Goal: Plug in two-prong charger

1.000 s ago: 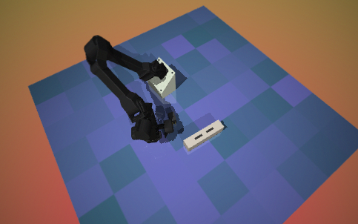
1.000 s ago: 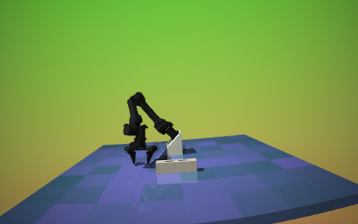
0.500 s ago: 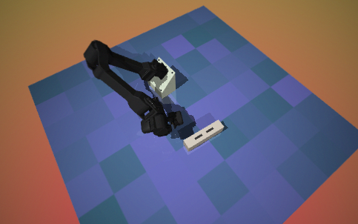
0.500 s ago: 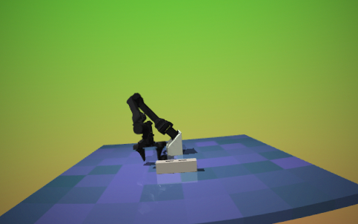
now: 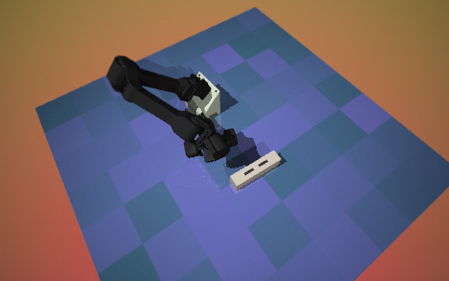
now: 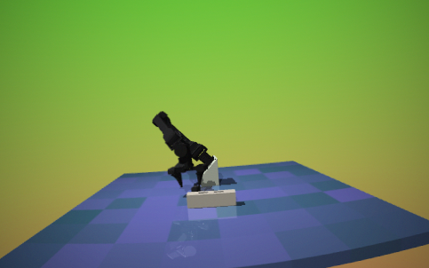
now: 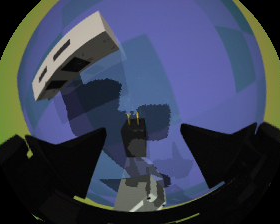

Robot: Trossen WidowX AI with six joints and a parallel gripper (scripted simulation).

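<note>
Right now my gripper tip is 10 mm past the black charger, 20 mm to the right of it and 30 mm above it.
</note>
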